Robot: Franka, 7 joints.
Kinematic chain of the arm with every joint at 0, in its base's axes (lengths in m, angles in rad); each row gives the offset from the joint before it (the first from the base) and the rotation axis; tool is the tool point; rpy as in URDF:
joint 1: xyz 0 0 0.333 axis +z
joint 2: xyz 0 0 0 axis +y
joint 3: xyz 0 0 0.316 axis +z
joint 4: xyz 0.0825 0 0 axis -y
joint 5: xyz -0.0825 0 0.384 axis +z
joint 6: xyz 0 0 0 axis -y
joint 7: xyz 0.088 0 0 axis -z
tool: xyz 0 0 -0.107 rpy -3.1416 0 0
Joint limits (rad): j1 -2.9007..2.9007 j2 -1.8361..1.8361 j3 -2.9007..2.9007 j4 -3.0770..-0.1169 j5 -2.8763..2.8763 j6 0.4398..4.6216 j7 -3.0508..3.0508
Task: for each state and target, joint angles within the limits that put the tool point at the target. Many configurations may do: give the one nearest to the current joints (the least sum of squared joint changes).
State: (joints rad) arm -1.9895 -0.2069 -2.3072 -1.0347 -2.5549 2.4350 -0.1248
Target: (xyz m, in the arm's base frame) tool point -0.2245 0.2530 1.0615
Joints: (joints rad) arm -1.9220 0.3832 -2.5398 -1.1017 -2.5660 2.5481 -0.1248
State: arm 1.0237 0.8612 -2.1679 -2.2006 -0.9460 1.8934 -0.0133
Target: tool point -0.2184 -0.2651 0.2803
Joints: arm 0.5291 0.2383 -2.5754 -2.7311 -0.9485 1.8780 -0.0133
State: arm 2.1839 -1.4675 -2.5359 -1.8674 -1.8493 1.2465 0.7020
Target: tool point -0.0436 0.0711 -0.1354
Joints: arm 2.2632 -1.8361 -2.8644 -2.4197 -1.7353 1.4078 0.7020
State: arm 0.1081 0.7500 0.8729 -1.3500 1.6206 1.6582 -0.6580
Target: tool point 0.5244 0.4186 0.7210
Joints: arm -0.0327 0.5694 0.8951 -1.1338 1.6630 1.6406 -0.6580
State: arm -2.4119 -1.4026 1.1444 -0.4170 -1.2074 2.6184 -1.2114
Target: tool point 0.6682 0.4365 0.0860
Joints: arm -2.4896 -1.8255 1.1707 -0.1169 -1.2233 2.9167 -1.2114
